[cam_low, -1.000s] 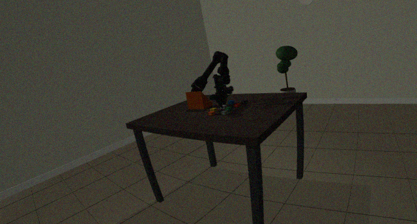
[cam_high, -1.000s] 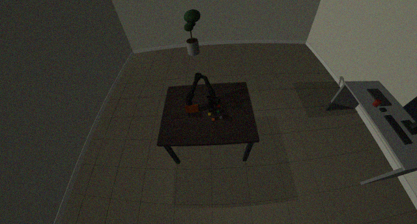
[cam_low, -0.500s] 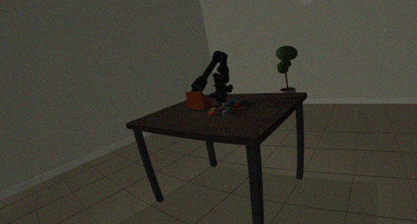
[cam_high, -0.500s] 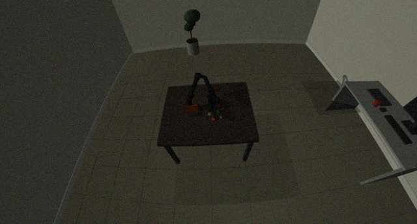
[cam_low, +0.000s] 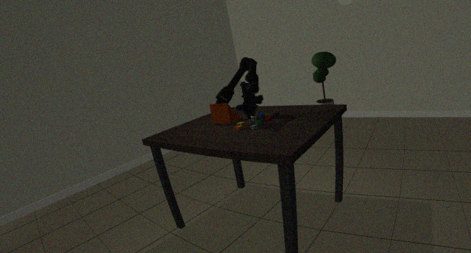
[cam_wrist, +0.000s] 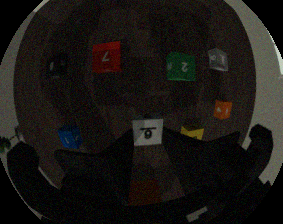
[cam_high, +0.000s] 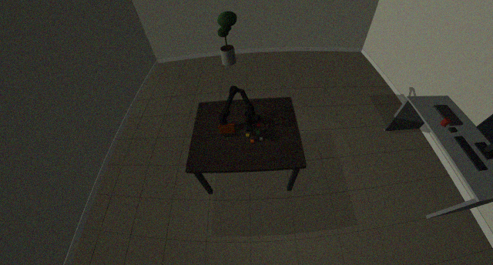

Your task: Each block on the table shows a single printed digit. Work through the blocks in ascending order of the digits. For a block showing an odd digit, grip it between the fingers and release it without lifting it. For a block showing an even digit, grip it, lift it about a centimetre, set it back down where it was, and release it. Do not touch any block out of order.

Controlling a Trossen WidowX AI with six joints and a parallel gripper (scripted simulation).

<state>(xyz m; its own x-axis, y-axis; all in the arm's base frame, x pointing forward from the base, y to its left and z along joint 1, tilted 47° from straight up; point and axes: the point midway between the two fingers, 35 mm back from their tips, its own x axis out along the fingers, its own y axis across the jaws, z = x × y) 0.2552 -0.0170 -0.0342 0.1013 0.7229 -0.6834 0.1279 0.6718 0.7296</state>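
Now: gripper tip 9 cm short of the red block, 3 cm to the right of it and 1 cm above it. The rest, counted from my gripper tip: green block 7 cm ahead, 6 cm to the right, 1 cm below; yellow block 7 cm to the right, 3 cm behind, 1 cm below; white block right at my gripper tip.
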